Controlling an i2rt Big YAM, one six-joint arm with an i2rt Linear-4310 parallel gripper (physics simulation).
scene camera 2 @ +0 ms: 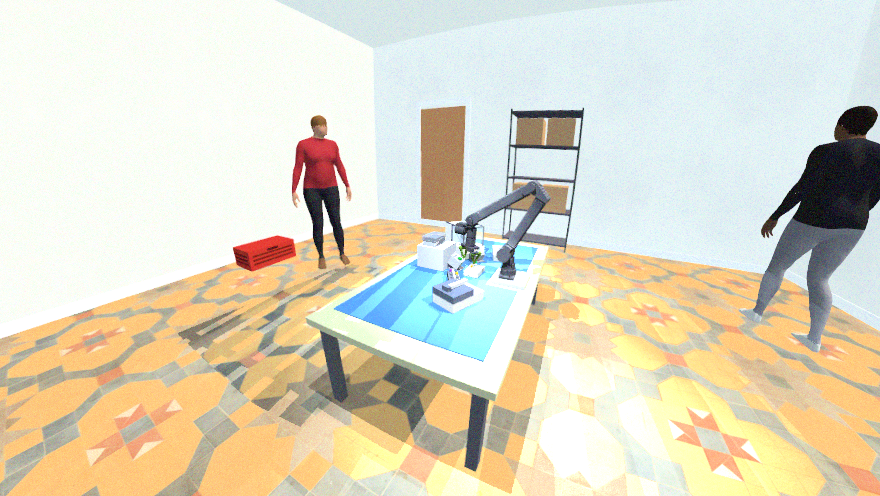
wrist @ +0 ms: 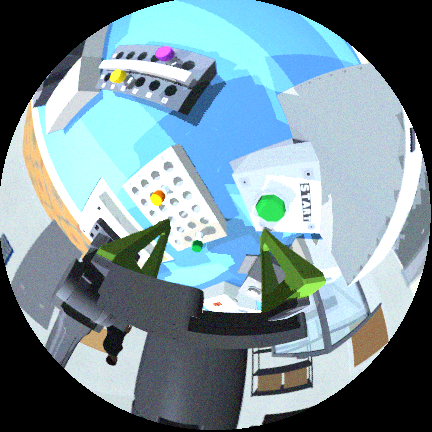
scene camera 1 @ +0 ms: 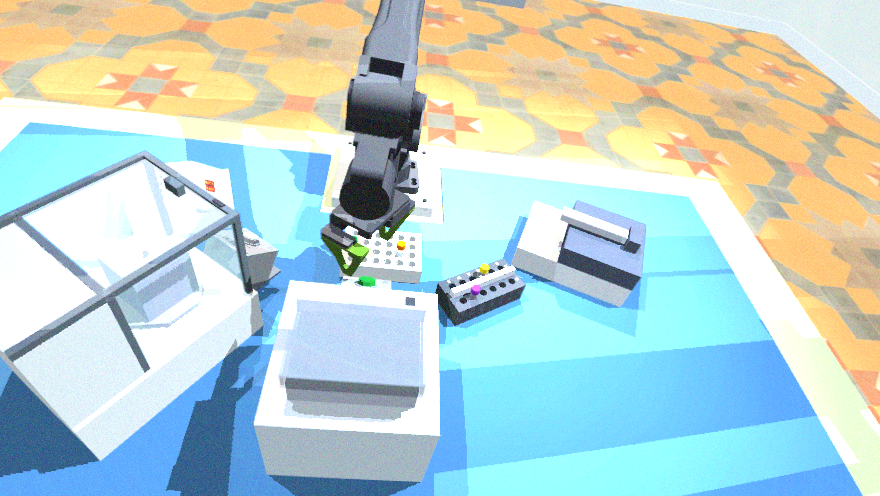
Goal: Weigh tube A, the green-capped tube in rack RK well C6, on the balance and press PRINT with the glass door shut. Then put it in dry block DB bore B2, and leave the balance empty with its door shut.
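Places are measured from the arm's base along level axes (x back, y right, z up), in metres.
Pixels of known places: gripper, fingertip midpoint: [scene camera 2: 468, 260] [wrist: 214, 228] [scene camera 1: 366, 256]; arm's base, origin of the base link: [scene camera 2: 507, 275].
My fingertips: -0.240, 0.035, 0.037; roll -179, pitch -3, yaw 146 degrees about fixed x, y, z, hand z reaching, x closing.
Note:
Ahead of a thing's pixels: the offset from my fingertips to its top centre, as dx, dy, dz. "spot": to the spot under its first point.
The white rack RK @[+0.046, -0.027, -0.029] [scene camera 1: 385, 272] [wrist: 174, 153] stands on the blue mat below my gripper [scene camera 1: 369, 253] [scene camera 2: 468, 257] [wrist: 214, 228], which is open and empty. The green-capped tube @[+0.040, +0.021, -0.005] [wrist: 197, 246] stands upright at the rack's end, slightly below the line between the fingertips in the wrist view. In scene camera 1 a finger and the arm cover part of the rack. The balance @[spot: -0.185, +0.217, +0.005] [scene camera 1: 178, 360] has a framed glass enclosure at the left; I cannot tell whether its door is open or shut. The dark two-row block @[-0.026, -0.182, -0.011] [scene camera 1: 486, 305] [wrist: 198, 95], apparently DB, holds a yellow-capped and a magenta-capped tube.
An orange-capped tube @[+0.034, -0.055, -0.005] [scene camera 1: 401, 245] [wrist: 157, 197] stands in the rack. A green START button @[-0.057, -0.001, +0.016] [scene camera 1: 367, 281] [wrist: 270, 208] lies between the rack and a large white machine @[-0.169, +0.008, +0.131] [scene camera 1: 348, 449]. A white and grey box @[+0.069, -0.373, +0.043] [scene camera 1: 573, 255] stands beyond the dark block. A panel with a red mark @[+0.139, +0.301, +0.011] [scene camera 1: 210, 184] is behind the balance.

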